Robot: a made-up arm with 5 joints.
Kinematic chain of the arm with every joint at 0, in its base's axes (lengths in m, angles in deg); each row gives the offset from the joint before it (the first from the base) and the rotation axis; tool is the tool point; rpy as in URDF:
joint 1: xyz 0.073 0 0.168 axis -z
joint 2: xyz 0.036 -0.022 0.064 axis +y
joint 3: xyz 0.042 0 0.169 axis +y
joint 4: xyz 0.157 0 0.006 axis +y
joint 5: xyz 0.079 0.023 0 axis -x
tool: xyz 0 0 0 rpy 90 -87.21 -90
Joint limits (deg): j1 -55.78..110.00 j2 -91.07..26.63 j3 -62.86..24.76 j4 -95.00..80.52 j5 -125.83..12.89
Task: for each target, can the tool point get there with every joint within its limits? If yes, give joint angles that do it. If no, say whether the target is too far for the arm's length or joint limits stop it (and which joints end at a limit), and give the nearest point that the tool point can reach.
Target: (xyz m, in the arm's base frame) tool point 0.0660 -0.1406 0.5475
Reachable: yes | joints 93.24 -34.34 -18.51 35.52 -113.09
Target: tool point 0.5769 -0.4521 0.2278
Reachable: no: too far | nearest point 0.3543 -0.2524 0.3051 | short by 0.309 m
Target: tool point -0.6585 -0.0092 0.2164
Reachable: no: too far | nearest point -0.2809 -0.0045 0.3146 | short by 0.390 m
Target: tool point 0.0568 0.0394 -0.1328
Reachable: no: joint limits stop it (at a limit: joint 1, joint 2, joint 3) | nearest point 0.1909 0.1751 0.1777 | short by 0.364 m
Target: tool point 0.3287 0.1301 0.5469
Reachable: yes | joints -26.77 15.71 -50.89 -24.54 -63.13
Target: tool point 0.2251 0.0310 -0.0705
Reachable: no: joint limits stop it (at a limit: joint 2, joint 3) | nearest point 0.2972 0.0457 0.1698 | short by 0.251 m
